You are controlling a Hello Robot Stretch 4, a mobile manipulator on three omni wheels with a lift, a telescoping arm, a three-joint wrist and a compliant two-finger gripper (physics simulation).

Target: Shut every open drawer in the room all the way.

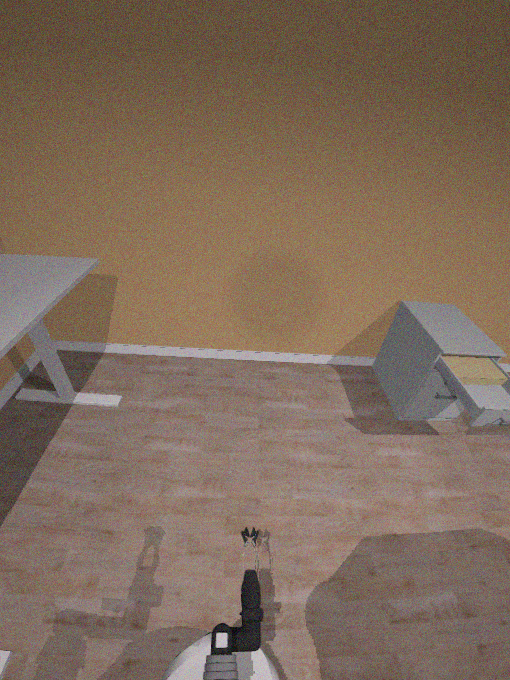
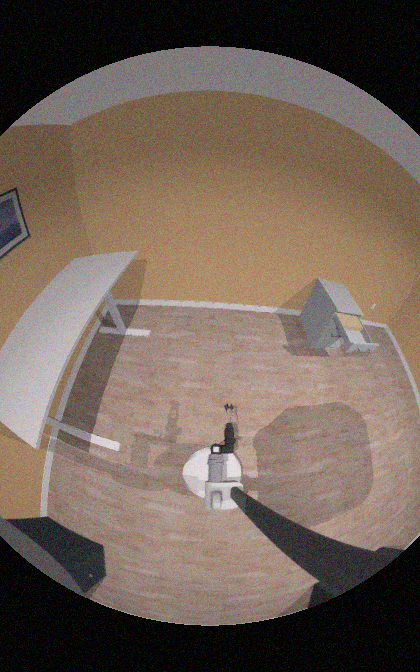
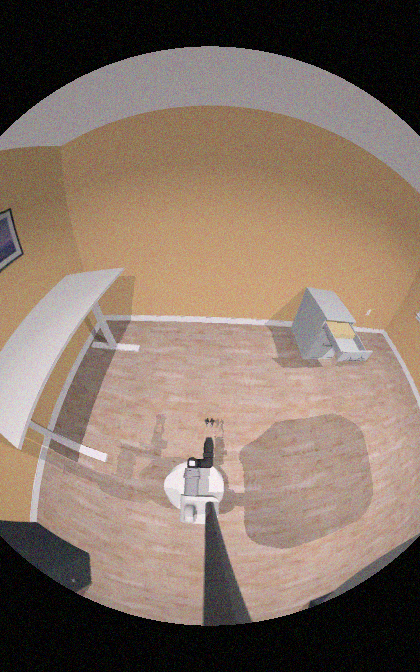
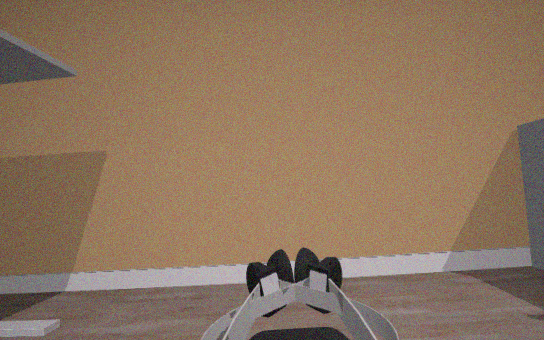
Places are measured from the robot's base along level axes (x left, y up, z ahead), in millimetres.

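Where they show: gripper, fingertip midpoint: (image 1: 249,527) (image 2: 228,403) (image 3: 209,417) (image 4: 293,269).
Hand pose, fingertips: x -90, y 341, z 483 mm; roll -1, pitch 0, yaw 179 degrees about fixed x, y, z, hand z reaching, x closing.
After its pixels a point has its place.
A grey drawer cabinet (image 1: 408,368) @(y 320, x -1169, z 1415 mm) (image 2: 317,320) @(y 280, x -1169, z 1414 mm) (image 3: 306,327) @(y 279, x -1170, z 1465 mm) (image 4: 535,200) @(y 274, x -1173, z 1734 mm) stands against the far wall at the right. Its top drawer (image 1: 491,396) @(y 493, x -1399, z 1022 mm) (image 2: 356,340) @(y 494, x -1382, z 969 mm) (image 3: 350,346) @(y 494, x -1429, z 997 mm) is pulled far out, and a yellowish panel shows at its back part. Handles of lower drawers show on the cabinet's front below it; whether those drawers are fully shut is too small to tell. My gripper (image 1: 249,533) @(y 341, x -90, z 483 mm) (image 2: 229,406) @(y 341, x -90, z 483 mm) (image 3: 209,421) @(y 341, x -90, z 483 mm) (image 4: 293,269) @(y 341, x -90, z 483 mm) is shut and empty, with its fingertips together. It hangs over the floor well apart from the cabinet, to the left of it and nearer to me.
A white table (image 1: 32,296) @(y 922, x 809, z 1092 mm) (image 2: 50,340) @(y 922, x 921, z 502 mm) (image 3: 40,345) @(y 922, x 938, z 556 mm) stands along the left wall, its feet reaching onto the floor. A dark piece of furniture (image 2: 75,557) (image 3: 55,550) is at the lower left. Floor (image 1: 247,439) @(y -28, x -114, z 1097 mm) stretches between me and the far wall.
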